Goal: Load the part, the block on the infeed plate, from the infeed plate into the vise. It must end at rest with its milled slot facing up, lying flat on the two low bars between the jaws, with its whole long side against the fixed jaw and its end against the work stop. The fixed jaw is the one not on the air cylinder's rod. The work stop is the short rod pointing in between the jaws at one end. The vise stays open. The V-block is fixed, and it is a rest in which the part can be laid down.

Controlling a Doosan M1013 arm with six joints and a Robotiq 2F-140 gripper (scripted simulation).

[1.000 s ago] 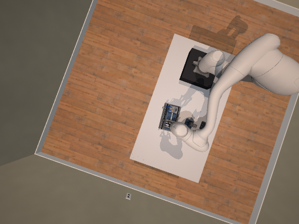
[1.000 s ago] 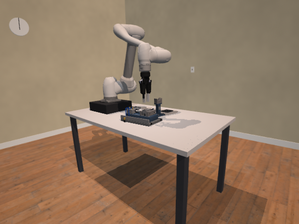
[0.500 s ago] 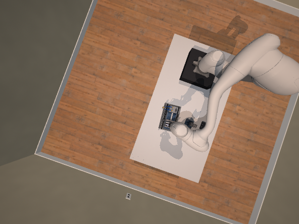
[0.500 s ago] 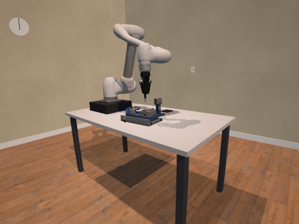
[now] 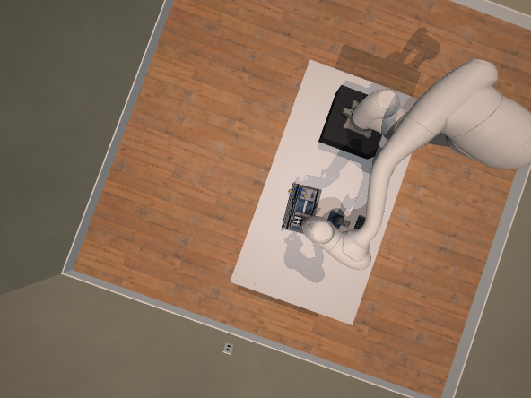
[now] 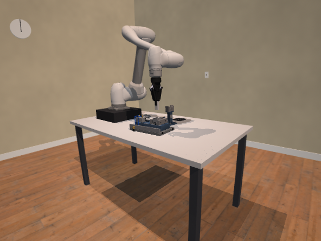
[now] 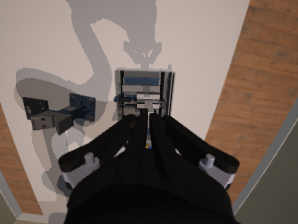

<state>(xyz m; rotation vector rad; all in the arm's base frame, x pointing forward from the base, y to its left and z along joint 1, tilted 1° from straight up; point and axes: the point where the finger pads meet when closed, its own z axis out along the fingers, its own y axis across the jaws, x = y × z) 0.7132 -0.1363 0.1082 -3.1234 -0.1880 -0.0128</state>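
Now: hand 100 mm above the part. Also, from my hand: vise base (70 mm behind, 10 mm to the left, 160 mm below).
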